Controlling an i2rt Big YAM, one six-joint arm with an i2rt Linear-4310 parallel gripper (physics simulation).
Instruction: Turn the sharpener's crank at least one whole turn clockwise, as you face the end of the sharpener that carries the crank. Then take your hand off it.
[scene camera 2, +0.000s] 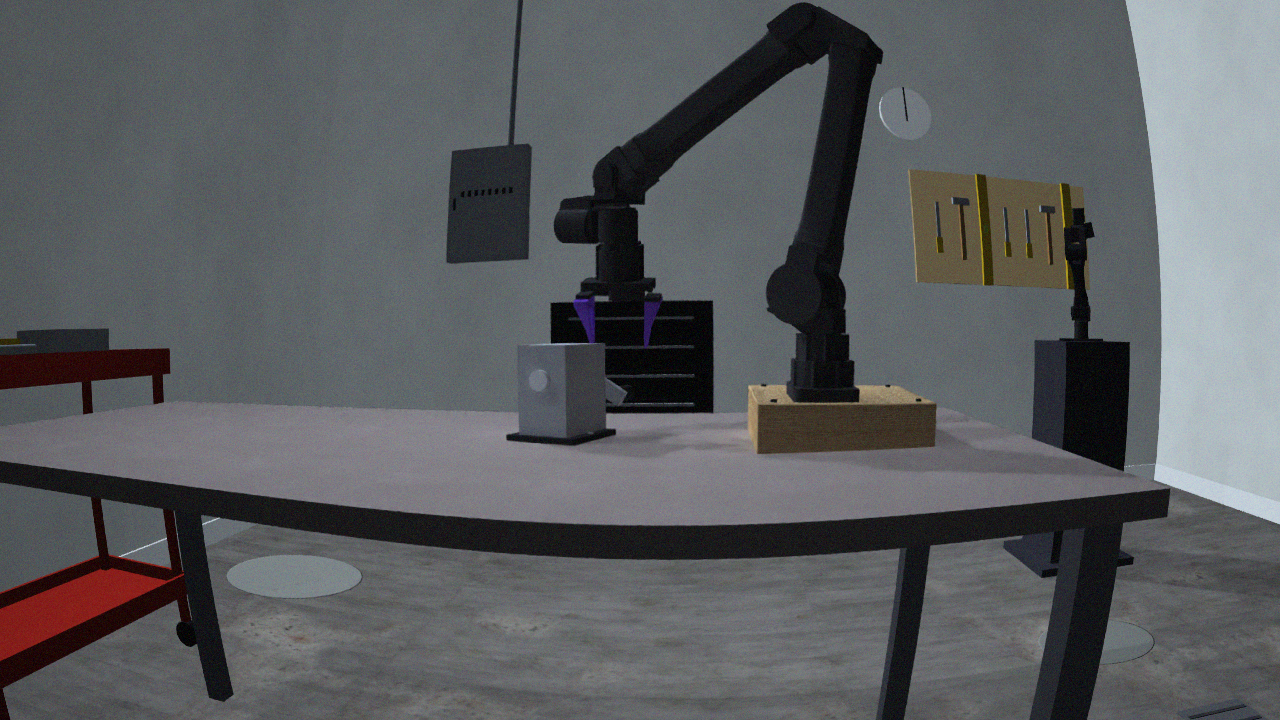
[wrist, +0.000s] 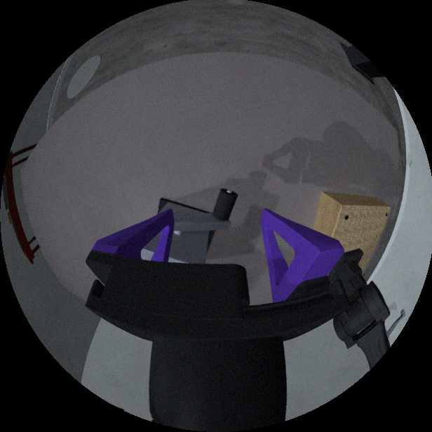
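Where they show: gripper, fingertip midpoint: (scene camera 2: 619, 347); arm's base, link origin: (scene camera 2: 821, 397).
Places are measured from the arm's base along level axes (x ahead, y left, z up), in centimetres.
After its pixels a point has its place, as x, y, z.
Note:
The pale grey box-shaped sharpener (scene camera 2: 562, 391) @[33.4, -1.5, 0.8] (wrist: 192, 246) stands upright on its dark base plate on the table. In the scene view its grey crank arm (scene camera 2: 616, 391) sticks out on the right, tilted downward. In the wrist view a black cylindrical crank knob (wrist: 226, 203) shows between the two fingers in the picture. My gripper (scene camera 2: 619, 344) @[27.8, -17.5, 6.0] (wrist: 217, 214) is open and empty, its purple fingers pointing down. The fingertips are about level with the sharpener's top and above the crank. The left fingertip overlaps the sharpener's top right edge in the scene view. The fingers hide part of the sharpener in the wrist view.
The arm's wooden base block (scene camera 2: 841, 425) @[-1.6, 7.3, -2.8] (wrist: 357, 227) stands on the table (scene camera 2: 375, 465) @[51.3, 22.1, -6.0] to the right of the sharpener. A black drawer cabinet (scene camera 2: 666, 326) is behind the table. A red cart (scene camera 2: 85, 367) stands at the left.

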